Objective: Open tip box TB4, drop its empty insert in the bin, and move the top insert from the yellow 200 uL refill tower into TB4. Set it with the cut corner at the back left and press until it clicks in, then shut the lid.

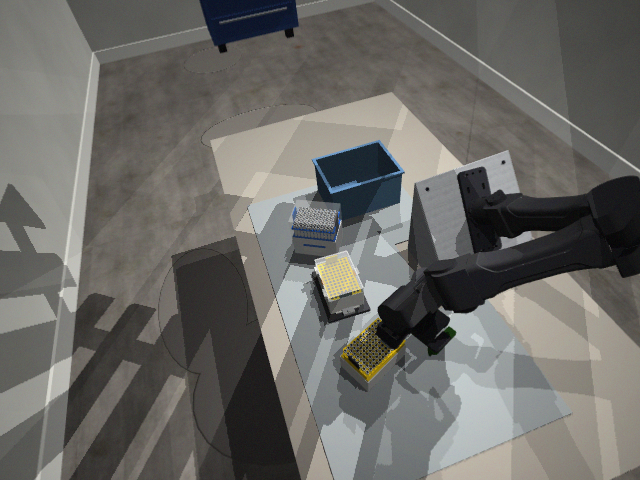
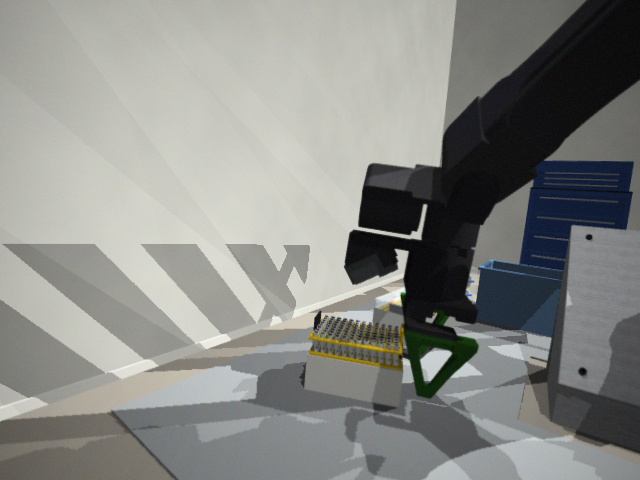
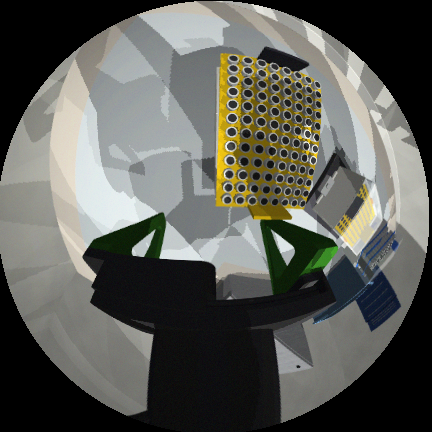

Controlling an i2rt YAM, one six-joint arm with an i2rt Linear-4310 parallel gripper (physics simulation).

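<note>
The yellow refill tower has a pale body (image 1: 354,373) (image 2: 351,378) and two yellow insert layers. Its top insert (image 1: 368,348) (image 2: 356,336) (image 3: 270,125) is full of tips, with a black tab at one end and a yellow tab at the other. My gripper (image 1: 440,343) (image 2: 419,373) (image 3: 212,217) is open and empty, low beside the tower's yellow-tab end, with its green fingers spread wide. A tip box (image 1: 339,279) (image 3: 350,205) with a clear lid over a yellow grid stands on a dark base; the lid looks shut. No TB4 label is readable.
A blue bin (image 1: 361,200) (image 2: 516,297) (image 3: 340,287) stands at the back. A blue-layered tip tower (image 1: 315,242) (image 3: 377,255) stands between it and the tip box. A metal arm mount (image 1: 439,222) (image 2: 594,310) and a blue cabinet (image 1: 250,20) (image 2: 573,217) also show.
</note>
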